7 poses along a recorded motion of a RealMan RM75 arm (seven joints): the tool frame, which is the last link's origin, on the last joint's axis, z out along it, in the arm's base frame.
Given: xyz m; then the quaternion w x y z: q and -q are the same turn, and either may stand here.
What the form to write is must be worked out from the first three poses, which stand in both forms.
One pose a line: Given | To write
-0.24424 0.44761 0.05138 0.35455 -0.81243 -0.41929 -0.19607 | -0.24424 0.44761 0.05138 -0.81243 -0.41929 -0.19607 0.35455
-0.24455 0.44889 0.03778 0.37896 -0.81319 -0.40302 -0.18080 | -0.24455 0.44889 0.03778 -0.81319 -0.40302 -0.18080 0.37896
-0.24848 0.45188 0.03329 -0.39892 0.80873 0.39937 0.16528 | -0.24848 0.45188 0.03329 -0.80873 -0.39937 -0.16528 0.39892
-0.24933 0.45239 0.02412 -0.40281 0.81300 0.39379 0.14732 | -0.24933 0.45239 0.02412 -0.81300 -0.39379 -0.14732 0.40281
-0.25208 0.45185 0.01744 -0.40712 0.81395 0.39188 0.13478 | -0.25208 0.45185 0.01744 -0.81395 -0.39188 -0.13478 0.40712
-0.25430 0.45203 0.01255 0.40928 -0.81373 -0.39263 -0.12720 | -0.25430 0.45203 0.01255 -0.81373 -0.39263 -0.12720 0.40928
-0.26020 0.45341 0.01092 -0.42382 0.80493 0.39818 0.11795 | -0.26020 0.45341 0.01092 -0.80493 -0.39818 -0.11795 0.42382
